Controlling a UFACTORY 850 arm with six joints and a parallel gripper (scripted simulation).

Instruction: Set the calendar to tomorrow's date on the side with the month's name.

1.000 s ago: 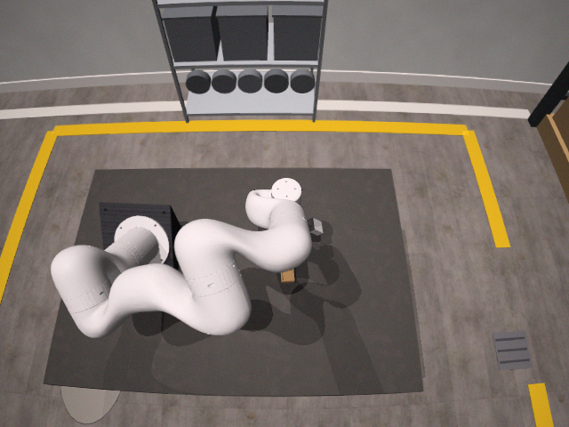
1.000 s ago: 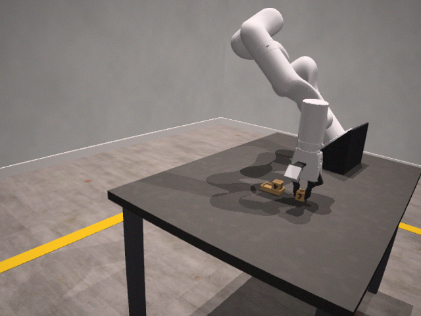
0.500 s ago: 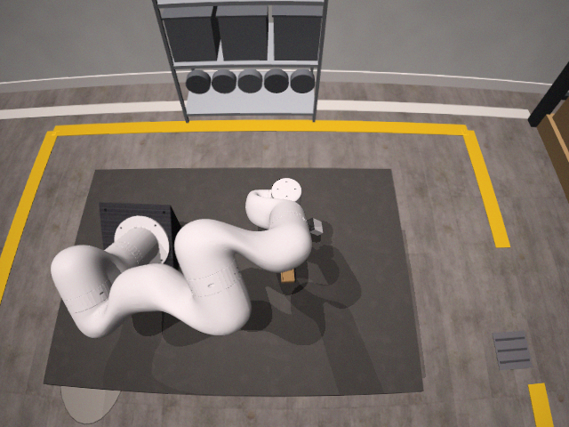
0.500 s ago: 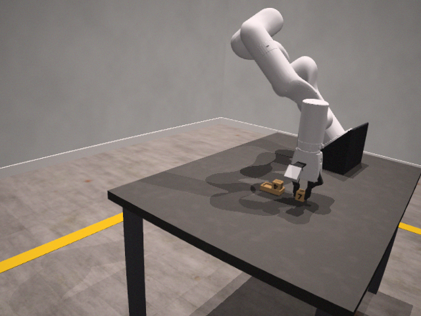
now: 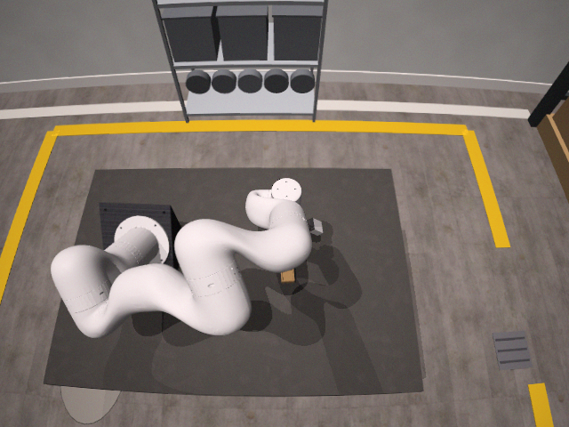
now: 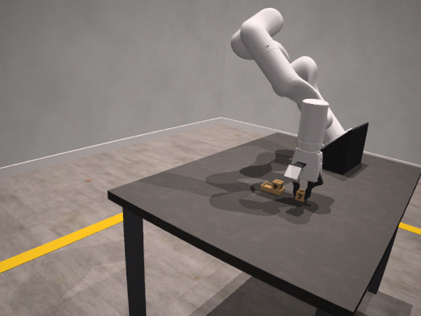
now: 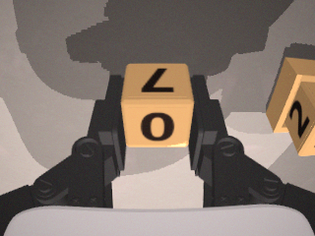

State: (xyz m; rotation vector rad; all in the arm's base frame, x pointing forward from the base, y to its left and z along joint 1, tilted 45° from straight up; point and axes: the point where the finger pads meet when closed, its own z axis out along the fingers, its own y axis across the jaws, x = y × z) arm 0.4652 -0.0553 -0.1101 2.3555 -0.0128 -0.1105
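My hand is 1 cm above the calendar cube. Round my hand: wooden tray: 11 cm to the right, 2 cm below.
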